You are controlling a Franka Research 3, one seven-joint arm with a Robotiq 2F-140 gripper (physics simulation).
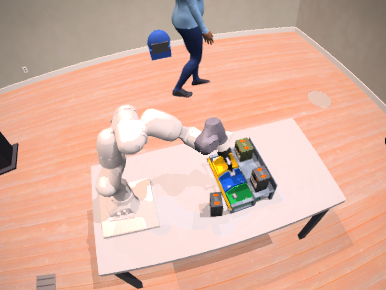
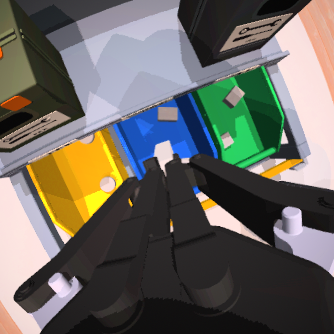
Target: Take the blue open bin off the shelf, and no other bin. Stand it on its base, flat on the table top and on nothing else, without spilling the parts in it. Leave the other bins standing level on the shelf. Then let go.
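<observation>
The blue open bin [image 1: 232, 181] [image 2: 137, 136] sits on the grey shelf [image 1: 273, 189] [image 2: 120, 65], between the yellow bin [image 1: 218, 164] [image 2: 75, 175] and the green bin [image 1: 243, 195] [image 2: 250, 135]. A small grey block [image 2: 167, 114] lies in the blue bin; its front part is hidden behind the fingers. Round parts lie in the yellow bin and grey blocks in the green bin. My gripper [image 1: 230, 168] [image 2: 166, 153] is shut and empty, pointing down, with its fingertips over the blue bin. I cannot tell whether they touch it.
An olive case [image 1: 244, 149] [image 2: 35, 75] and a dark case [image 1: 260, 179] [image 2: 215, 30] stand on the shelf behind the bins. Another dark case [image 1: 216, 204] stands on the table [image 1: 175, 240], by the shelf's front. A yellow bar [image 2: 282, 170] runs along the shelf's front.
</observation>
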